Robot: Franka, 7 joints.
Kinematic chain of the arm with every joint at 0, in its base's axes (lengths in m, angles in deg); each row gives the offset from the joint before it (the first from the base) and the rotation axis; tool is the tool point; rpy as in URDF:
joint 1: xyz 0 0 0.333 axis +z
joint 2: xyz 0 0 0 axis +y
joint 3: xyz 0 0 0.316 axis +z
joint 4: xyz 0.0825 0 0 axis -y
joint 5: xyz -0.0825 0 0.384 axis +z
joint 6: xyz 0 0 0 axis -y
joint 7: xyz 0.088 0 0 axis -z
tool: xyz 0 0 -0.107 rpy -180 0 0
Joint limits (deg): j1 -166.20..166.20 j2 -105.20..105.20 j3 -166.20..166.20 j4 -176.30..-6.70 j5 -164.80..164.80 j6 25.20..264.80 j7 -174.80..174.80
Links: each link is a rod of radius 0.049 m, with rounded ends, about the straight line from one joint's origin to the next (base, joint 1, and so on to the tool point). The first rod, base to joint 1, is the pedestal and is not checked.
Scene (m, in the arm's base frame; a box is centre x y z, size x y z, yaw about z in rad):
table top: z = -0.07
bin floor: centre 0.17 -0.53 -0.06 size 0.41 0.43 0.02 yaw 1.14
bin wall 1: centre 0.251 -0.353 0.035 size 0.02 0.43 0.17 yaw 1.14
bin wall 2: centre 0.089 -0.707 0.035 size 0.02 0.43 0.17 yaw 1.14
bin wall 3: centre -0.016 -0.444 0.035 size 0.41 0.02 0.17 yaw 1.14
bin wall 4: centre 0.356 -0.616 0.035 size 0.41 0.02 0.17 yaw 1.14
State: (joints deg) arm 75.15 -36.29 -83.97 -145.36 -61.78 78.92 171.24
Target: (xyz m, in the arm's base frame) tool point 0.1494 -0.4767 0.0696
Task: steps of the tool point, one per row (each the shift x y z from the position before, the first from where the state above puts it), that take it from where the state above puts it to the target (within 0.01 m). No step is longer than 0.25 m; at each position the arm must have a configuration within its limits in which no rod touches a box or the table.
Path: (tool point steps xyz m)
1: -0.0455 -0.1899 -0.0023
2: -0.1525 -0.1615 -0.0032
3: -0.0030 -0.0116 -0.0863
4: 0.0030 0.0116 -0.0985

